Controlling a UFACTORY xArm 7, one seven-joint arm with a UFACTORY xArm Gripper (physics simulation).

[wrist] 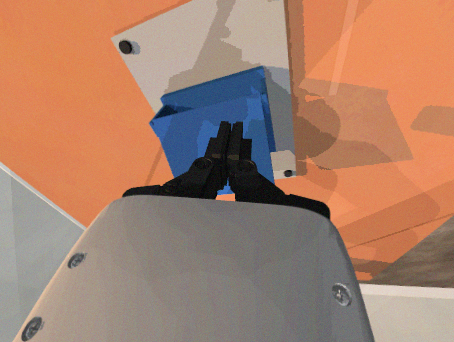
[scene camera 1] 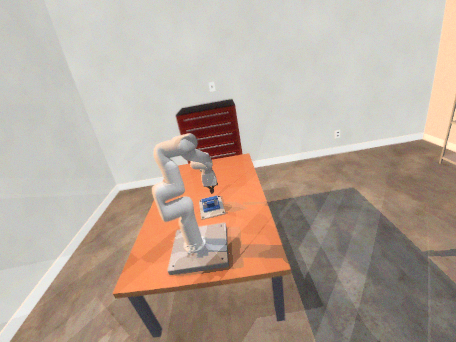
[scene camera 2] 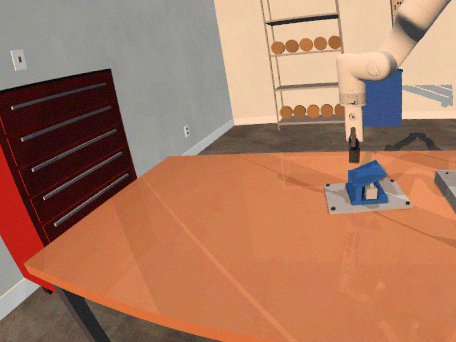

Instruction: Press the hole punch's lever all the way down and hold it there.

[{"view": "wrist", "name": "gripper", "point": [232,137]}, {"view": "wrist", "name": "blue hole punch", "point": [189,117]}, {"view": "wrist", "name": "light grey plate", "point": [167,53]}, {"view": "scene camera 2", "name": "gripper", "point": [354,162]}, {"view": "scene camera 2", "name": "blue hole punch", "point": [363,188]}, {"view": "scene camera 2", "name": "light grey plate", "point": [338,201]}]
